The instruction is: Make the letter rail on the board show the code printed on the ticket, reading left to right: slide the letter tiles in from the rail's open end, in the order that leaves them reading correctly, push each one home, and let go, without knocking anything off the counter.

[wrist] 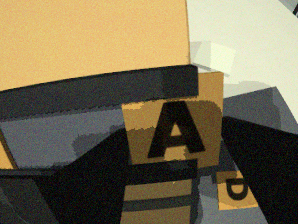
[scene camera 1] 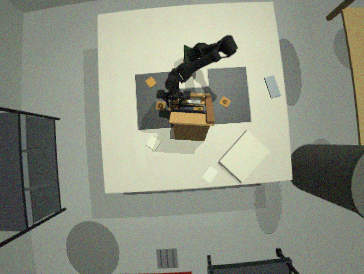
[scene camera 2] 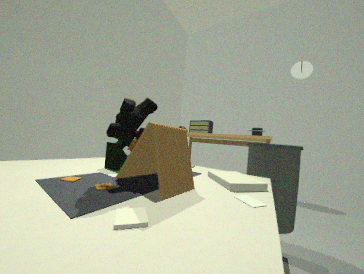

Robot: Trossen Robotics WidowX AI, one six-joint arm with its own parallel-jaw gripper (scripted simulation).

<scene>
same spot on tan board: [wrist: 72,72] = [scene camera 1: 182,112]
</scene>
